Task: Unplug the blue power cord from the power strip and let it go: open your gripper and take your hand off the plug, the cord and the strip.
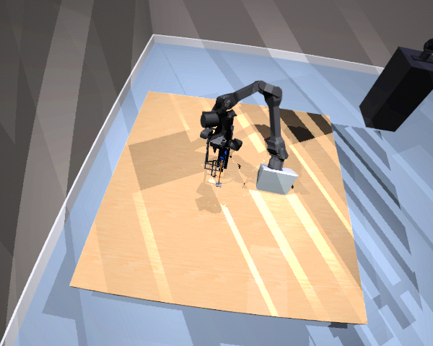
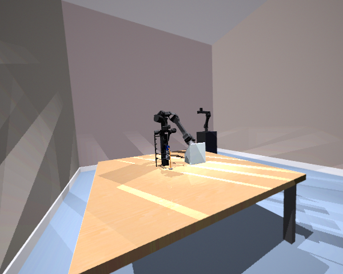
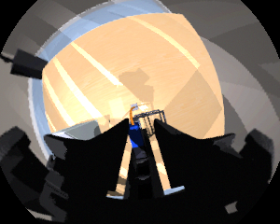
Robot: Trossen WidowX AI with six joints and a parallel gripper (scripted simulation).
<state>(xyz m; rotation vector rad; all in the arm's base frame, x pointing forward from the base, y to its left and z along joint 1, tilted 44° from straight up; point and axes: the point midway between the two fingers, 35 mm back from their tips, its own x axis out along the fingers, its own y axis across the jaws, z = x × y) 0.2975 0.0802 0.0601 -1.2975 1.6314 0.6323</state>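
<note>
My gripper tip is 60 mm to the left of the blue plug, 50 mm above it and 20 mm past it.
</note>
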